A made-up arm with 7 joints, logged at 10 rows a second.
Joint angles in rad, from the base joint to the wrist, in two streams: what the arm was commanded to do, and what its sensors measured. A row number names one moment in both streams.
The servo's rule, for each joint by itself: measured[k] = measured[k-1] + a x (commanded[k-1-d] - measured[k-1]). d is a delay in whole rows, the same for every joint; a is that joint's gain. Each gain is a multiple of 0.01, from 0.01 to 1. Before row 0 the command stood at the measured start. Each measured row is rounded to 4 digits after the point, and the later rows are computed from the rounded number. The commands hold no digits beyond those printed.
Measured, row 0:
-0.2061 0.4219 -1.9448 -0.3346 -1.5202 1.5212 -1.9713
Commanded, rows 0 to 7:
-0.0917 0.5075 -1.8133 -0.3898 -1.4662 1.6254 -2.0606
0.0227 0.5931 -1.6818 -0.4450 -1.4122 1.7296 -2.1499
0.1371 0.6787 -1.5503 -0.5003 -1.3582 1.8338 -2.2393
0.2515 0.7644 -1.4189 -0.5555 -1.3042 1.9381 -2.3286
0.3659 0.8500 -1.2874 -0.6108 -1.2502 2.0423 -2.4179
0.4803 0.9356 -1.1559 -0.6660 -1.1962 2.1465 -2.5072
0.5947 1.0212 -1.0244 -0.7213 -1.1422 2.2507 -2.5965
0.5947 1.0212 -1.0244 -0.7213 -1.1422 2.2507 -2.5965
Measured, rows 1 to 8:
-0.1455 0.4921 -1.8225 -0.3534 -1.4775 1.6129 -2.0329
-0.0564 0.5749 -1.6916 -0.3845 -1.4259 1.7156 -2.1136
0.0462 0.6600 -1.5602 -0.4239 -1.3724 1.8196 -2.2003
0.1550 0.7456 -1.4288 -0.4686 -1.3185 1.9239 -2.2888
0.2668 0.8312 -1.2973 -0.5169 -1.2645 2.0281 -2.3779
0.3800 0.9168 -1.1658 -0.5676 -1.2105 2.1323 -2.4671
0.4938 1.0024 -1.0343 -0.6199 -1.1565 2.2365 -2.5564
0.5473 1.0178 -1.0251 -0.6544 -1.1452 2.2490 -2.5841
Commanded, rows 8 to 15:
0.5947 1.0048 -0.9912 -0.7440 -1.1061 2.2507 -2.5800
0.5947 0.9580 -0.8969 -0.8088 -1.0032 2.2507 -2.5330
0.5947 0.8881 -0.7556 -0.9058 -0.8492 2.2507 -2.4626
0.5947 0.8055 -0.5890 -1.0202 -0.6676 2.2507 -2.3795
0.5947 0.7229 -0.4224 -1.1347 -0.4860 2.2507 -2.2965
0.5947 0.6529 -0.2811 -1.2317 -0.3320 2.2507 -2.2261
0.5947 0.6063 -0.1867 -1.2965 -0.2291 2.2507 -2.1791
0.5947 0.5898 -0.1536 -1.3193 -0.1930 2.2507 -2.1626
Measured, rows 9 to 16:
0.5724 1.0071 -0.9936 -0.6849 -1.1143 2.2505 -2.5813
0.5842 0.9668 -0.9037 -0.7270 -1.0265 2.2507 -2.5480
0.5898 0.9023 -0.7660 -0.7878 -0.8864 2.2507 -2.4891
0.5924 0.8229 -0.6014 -0.8668 -0.7135 2.2507 -2.4135
0.5936 0.7409 -0.4349 -0.9579 -0.5338 2.2507 -2.3328
0.5942 0.6687 -0.2919 -1.0510 -0.3744 2.2507 -2.2592
0.5945 0.6175 -0.1941 -1.1345 -0.2596 2.2507 -2.2039
0.5946 0.5948 -0.1564 -1.1973 -0.2070 2.2507 -2.1754

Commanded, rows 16 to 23:
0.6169 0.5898 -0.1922 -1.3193 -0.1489 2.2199 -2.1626
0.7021 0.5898 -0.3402 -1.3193 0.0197 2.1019 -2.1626
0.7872 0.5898 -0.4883 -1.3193 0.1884 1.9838 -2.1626
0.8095 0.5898 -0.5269 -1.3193 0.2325 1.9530 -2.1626
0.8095 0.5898 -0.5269 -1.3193 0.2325 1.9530 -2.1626
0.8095 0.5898 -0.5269 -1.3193 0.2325 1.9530 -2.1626
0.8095 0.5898 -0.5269 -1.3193 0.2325 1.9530 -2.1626
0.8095 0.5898 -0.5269 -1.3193 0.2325 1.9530 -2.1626
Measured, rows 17 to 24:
0.6064 0.5907 -0.1897 -1.2388 -0.1611 2.2236 -2.1666
0.6571 0.5900 -0.3297 -1.2662 -0.0183 2.1165 -2.1638
0.7261 0.5898 -0.4772 -1.2843 0.1450 1.9997 -2.1630
0.7703 0.5898 -0.5234 -1.2962 0.2141 1.9586 -2.1627
0.7911 0.5898 -0.5267 -1.3041 0.2286 1.9537 -2.1626
0.8009 0.5898 -0.5269 -1.3093 0.2317 1.9531 -2.1626
0.8055 0.5898 -0.5269 -1.3127 0.2323 1.9530 -2.1626
0.8076 0.5898 -0.5269 -1.3149 0.2325 1.9530 -2.1626

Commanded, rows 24 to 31:
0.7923 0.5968 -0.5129 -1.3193 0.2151 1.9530 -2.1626
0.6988 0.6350 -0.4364 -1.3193 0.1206 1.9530 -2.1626
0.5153 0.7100 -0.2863 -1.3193 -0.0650 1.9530 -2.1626
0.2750 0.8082 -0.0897 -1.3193 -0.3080 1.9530 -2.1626
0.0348 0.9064 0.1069 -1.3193 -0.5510 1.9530 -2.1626
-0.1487 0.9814 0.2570 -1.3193 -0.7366 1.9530 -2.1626
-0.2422 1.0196 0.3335 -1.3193 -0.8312 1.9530 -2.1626
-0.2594 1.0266 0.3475 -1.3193 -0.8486 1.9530 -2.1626
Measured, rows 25 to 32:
0.7995 0.5955 -0.5139 -1.3164 0.2188 1.9530 -2.1626
0.7461 0.6279 -0.4418 -1.3174 0.1412 1.9530 -2.1626
0.6238 0.6952 -0.2972 -1.3180 -0.0217 1.9530 -2.1626
0.4389 0.7879 -0.1042 -1.3184 -0.2479 1.9530 -2.1626
0.2247 0.8851 0.0921 -1.3187 -0.4873 1.9530 -2.1626
0.0268 0.9641 0.2455 -1.3189 -0.6842 1.9530 -2.1626
-0.1158 1.0096 0.3273 -1.3190 -0.8003 1.9530 -2.1626
-0.1919 1.0235 0.3461 -1.3191 -0.8385 1.9530 -2.1626

